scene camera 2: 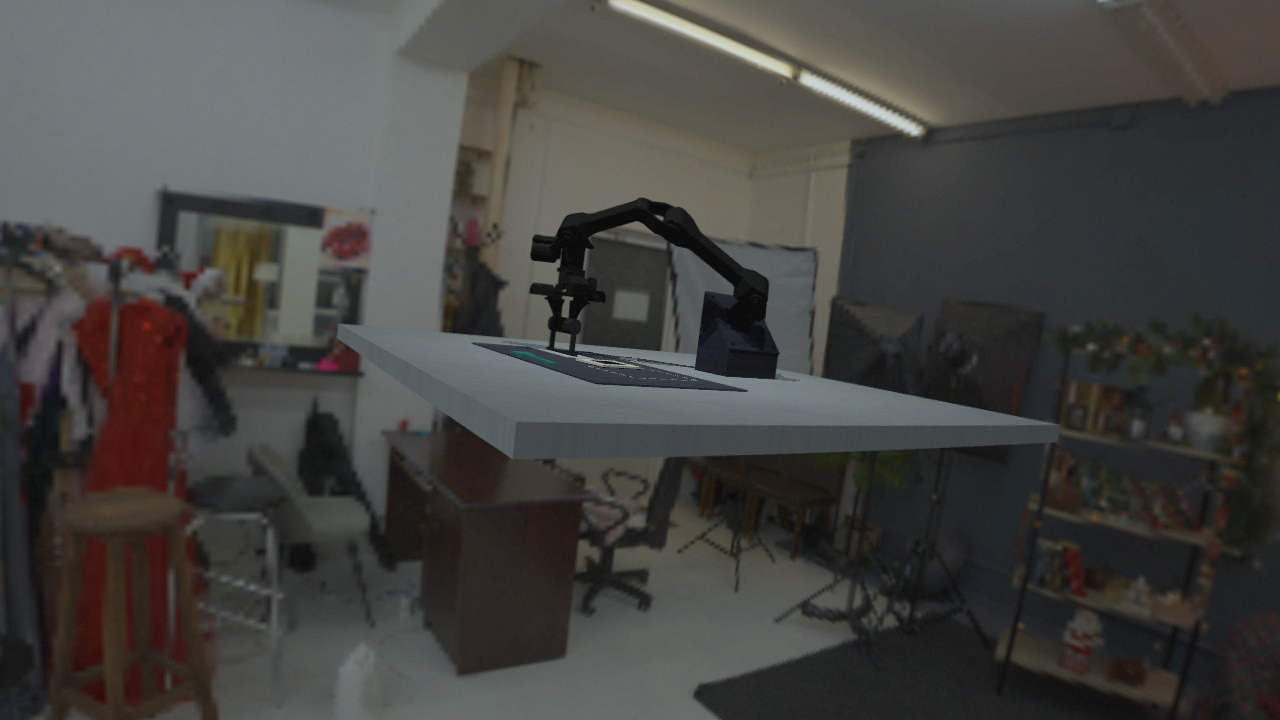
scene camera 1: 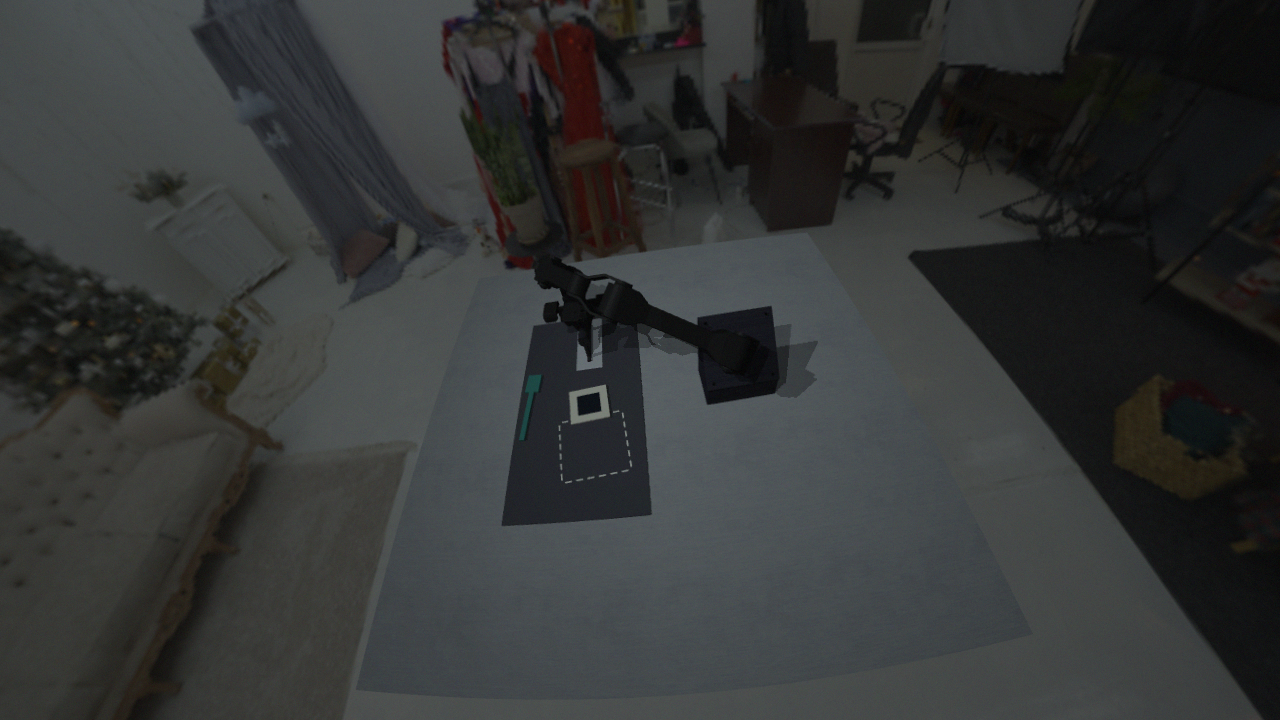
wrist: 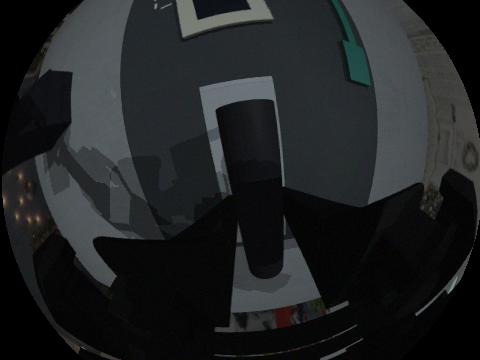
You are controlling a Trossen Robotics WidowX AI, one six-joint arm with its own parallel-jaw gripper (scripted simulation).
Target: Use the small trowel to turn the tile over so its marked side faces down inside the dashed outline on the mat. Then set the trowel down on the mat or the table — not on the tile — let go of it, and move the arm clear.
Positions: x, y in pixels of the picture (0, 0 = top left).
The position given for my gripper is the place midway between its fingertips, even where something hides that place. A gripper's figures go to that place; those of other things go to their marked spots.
My gripper (scene camera 1: 584, 329): 110 cm from the lens. A tile (scene camera 1: 591, 404) is 100 cm from the lens. A dark mat (scene camera 1: 535, 494) is 94 cm from the lens.
